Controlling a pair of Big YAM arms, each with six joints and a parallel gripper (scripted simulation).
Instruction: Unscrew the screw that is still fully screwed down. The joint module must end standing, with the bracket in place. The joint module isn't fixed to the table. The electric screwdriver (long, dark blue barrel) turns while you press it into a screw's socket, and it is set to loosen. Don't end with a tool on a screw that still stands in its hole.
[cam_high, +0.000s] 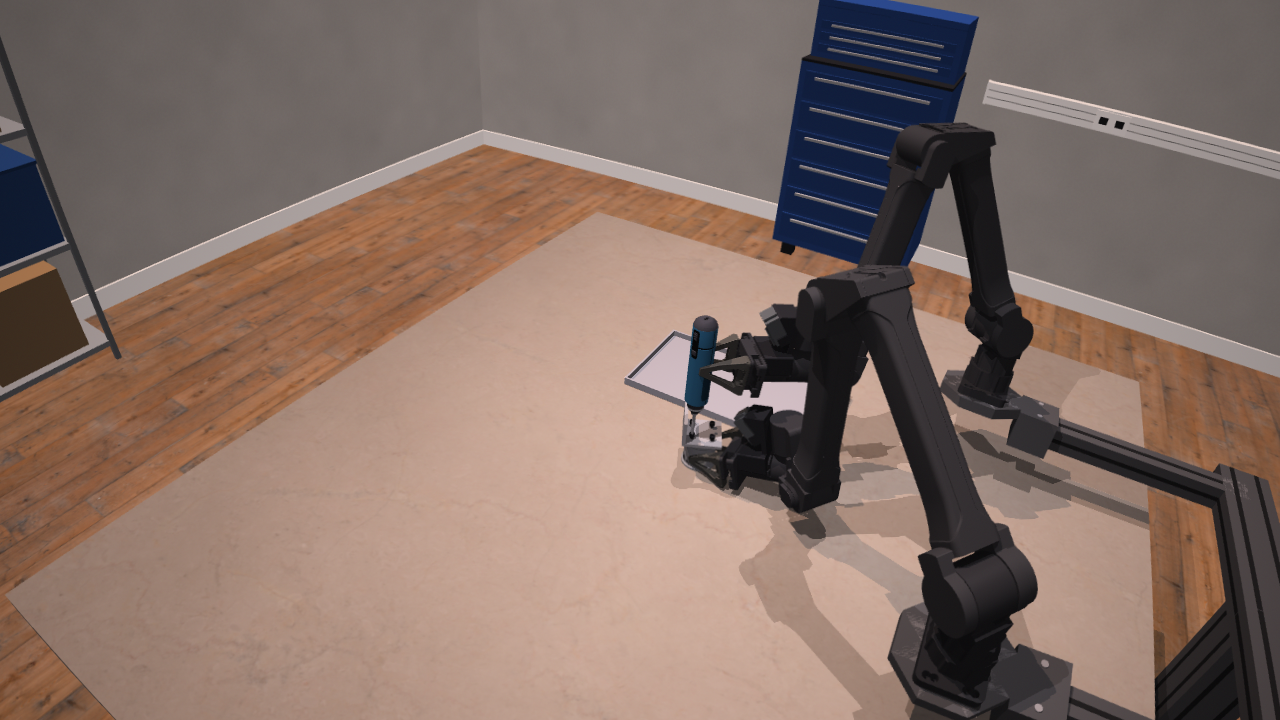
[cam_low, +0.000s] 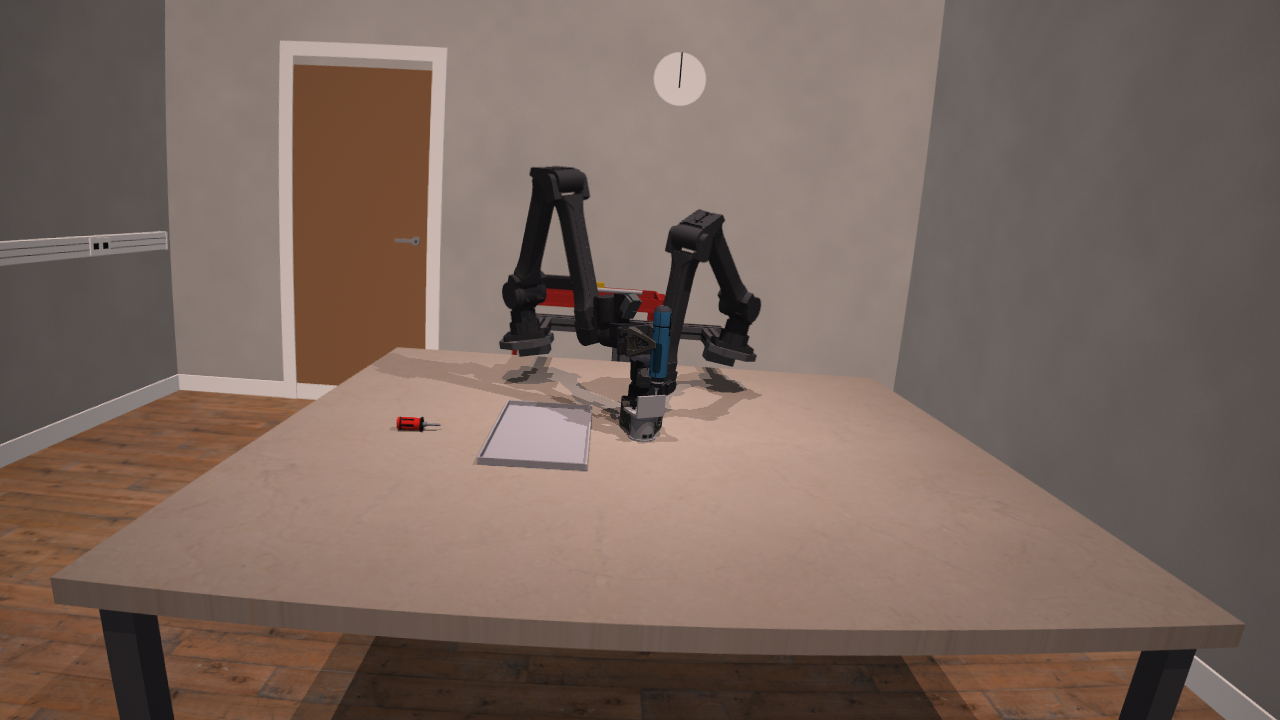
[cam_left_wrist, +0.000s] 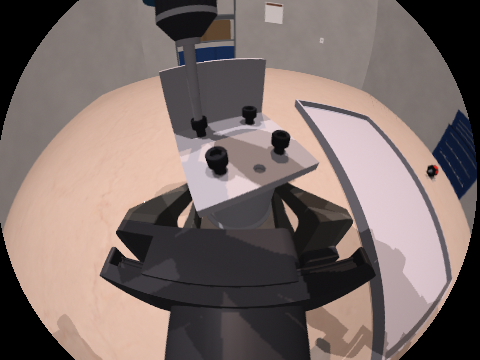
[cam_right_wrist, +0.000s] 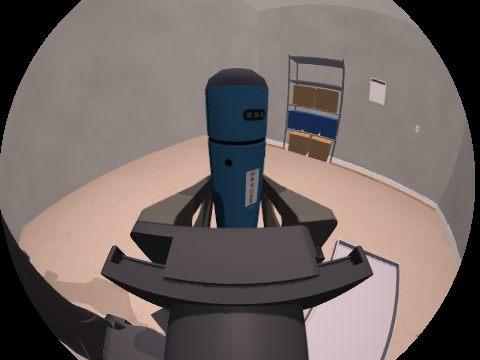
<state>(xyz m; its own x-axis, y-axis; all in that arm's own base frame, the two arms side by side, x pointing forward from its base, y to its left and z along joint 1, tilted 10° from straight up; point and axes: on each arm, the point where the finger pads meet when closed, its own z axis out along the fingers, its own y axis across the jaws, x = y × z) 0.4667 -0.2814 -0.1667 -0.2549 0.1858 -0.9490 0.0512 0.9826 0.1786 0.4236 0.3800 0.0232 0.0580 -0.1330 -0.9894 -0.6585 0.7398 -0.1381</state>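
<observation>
The joint module is 1 cm above my left hand. From my left hand the other things lie so: flat grey tray 23 cm to the right, 2 cm below; then red-handled screwdriver 51 cm to the right, 1 cm below; then grey l-shaped bracket 5 cm above.
</observation>
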